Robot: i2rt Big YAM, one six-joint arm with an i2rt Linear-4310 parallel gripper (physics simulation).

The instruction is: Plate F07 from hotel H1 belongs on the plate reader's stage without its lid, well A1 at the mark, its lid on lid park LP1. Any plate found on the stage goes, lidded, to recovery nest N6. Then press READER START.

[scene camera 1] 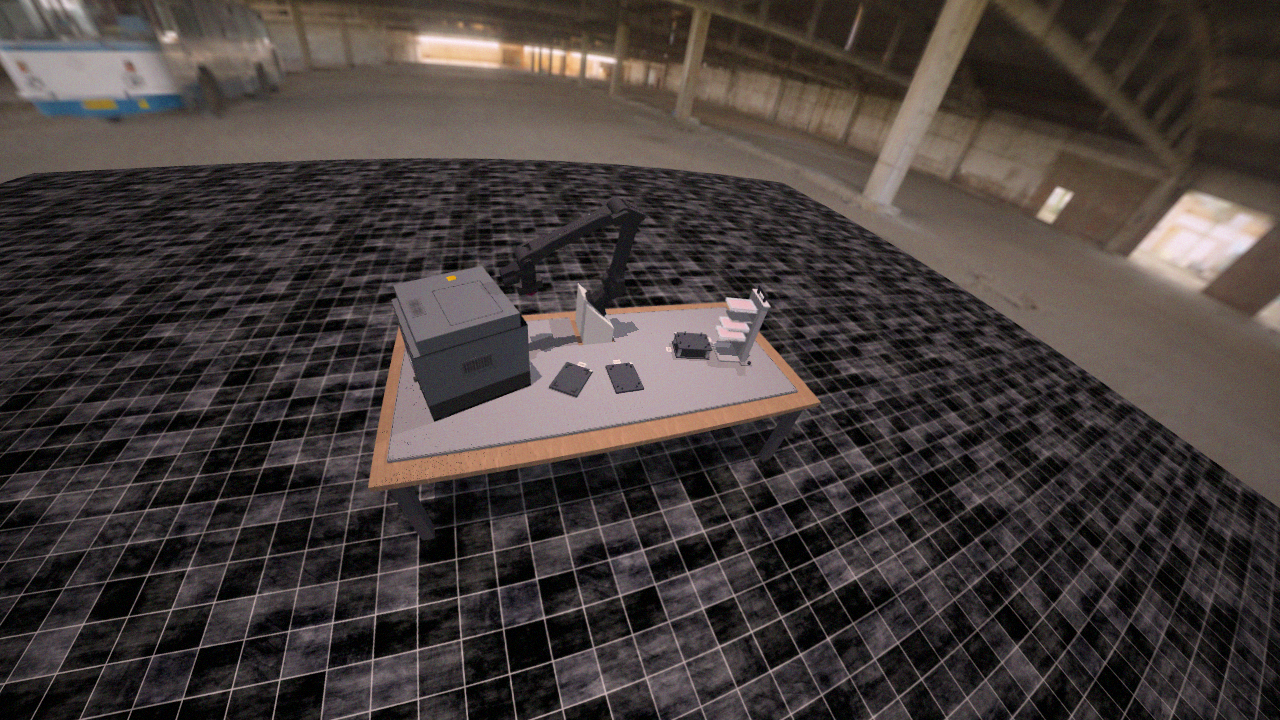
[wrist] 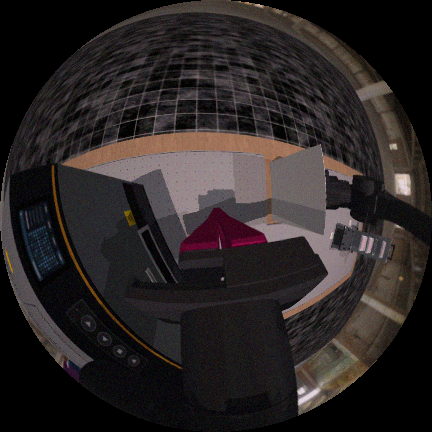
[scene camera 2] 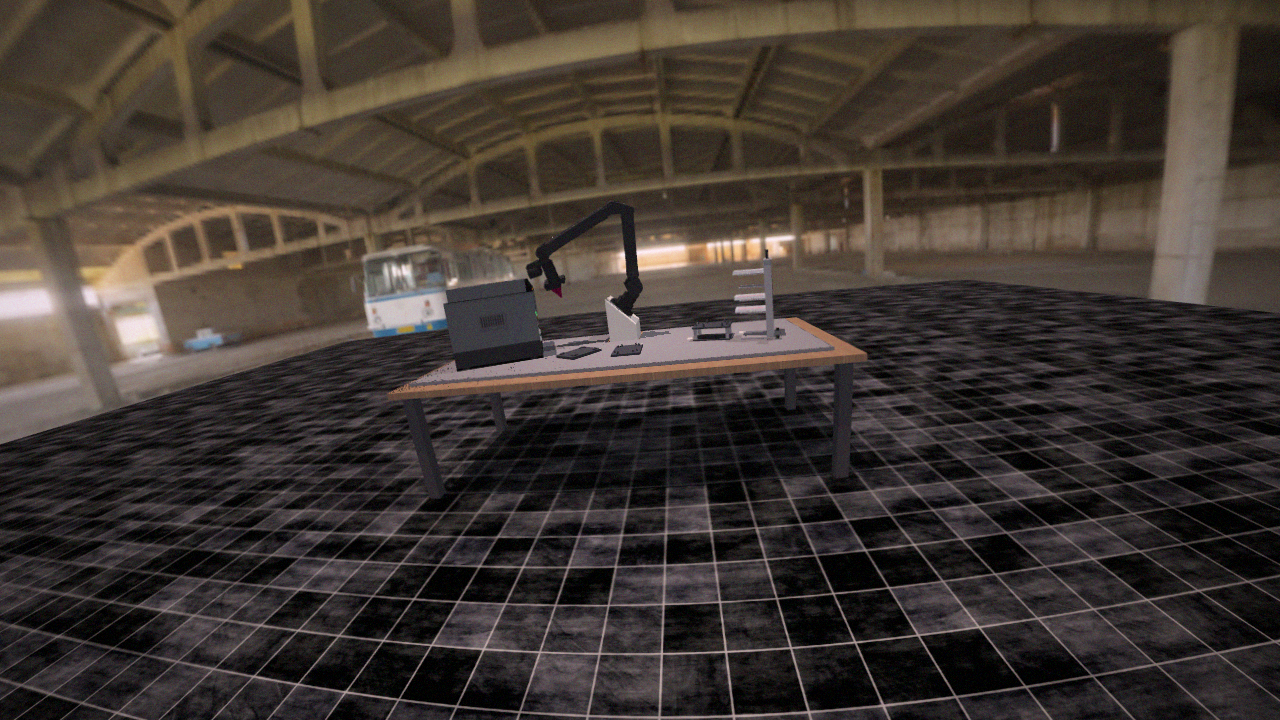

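My gripper (wrist: 216, 212): shut, holding nothing. A row of buttons (wrist: 79, 313) is visible, as is a small screen (wrist: 45, 255).
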